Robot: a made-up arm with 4 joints. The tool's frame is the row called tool.
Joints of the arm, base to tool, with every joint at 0 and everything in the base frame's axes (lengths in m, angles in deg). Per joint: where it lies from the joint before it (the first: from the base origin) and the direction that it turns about. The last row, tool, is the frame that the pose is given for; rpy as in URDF.
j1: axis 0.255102 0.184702 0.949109 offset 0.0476 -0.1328 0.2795
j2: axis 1 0 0 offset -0.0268 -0.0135 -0.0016
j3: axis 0 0 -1 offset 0.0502 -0.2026 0.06
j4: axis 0 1 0 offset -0.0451 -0.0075 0.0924
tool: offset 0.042 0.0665 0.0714 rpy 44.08 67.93 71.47
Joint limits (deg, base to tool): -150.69..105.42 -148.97..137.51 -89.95..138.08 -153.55..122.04
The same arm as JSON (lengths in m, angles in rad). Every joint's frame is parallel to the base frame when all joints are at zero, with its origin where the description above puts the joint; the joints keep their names.
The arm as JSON. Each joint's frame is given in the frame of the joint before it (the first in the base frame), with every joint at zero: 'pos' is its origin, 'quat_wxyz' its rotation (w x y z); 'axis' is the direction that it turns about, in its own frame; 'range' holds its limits. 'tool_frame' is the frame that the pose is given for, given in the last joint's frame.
{
  "length_unit": "m",
  "angle_unit": "rad",
  "joints": [
    {
      "joint": "j1",
      "pos": [
        0.0476,
        -0.1328,
        0.2795
      ],
      "quat_wxyz": [
        1.0,
        0.0,
        0.0,
        0.0
      ],
      "axis": [
        0.255102,
        0.184702,
        0.949109
      ],
      "range": [
        -2.63,
        1.8399
      ]
    },
    {
      "joint": "j2",
      "pos": [
        -0.0268,
        -0.0135,
        -0.0016
      ],
      "quat_wxyz": [
        1.0,
        0.0,
        0.0,
        0.0
      ],
      "axis": "+x",
      "range": [
        -2.6,
        2.4
      ]
    },
    {
      "joint": "j3",
      "pos": [
        0.0502,
        -0.2026,
        0.06
      ],
      "quat_wxyz": [
        1.0,
        0.0,
        0.0,
        0.0
      ],
      "axis": "-z",
      "range": [
        -1.5699,
        2.41
      ]
    },
    {
      "joint": "j4",
      "pos": [
        -0.0451,
        -0.0075,
        0.0924
      ],
      "quat_wxyz": [
        1.0,
        0.0,
        0.0,
        0.0
      ],
      "axis": "+y",
      "range": [
        -2.68,
        2.13
      ]
    }
  ],
  "tool_frame": {
    "pos": [
      0.042,
      0.0665,
      0.0714
    ],
    "quat_wxyz": [
      0.746474,
      -0.049817,
      0.602128,
      0.278812
    ]
  }
}

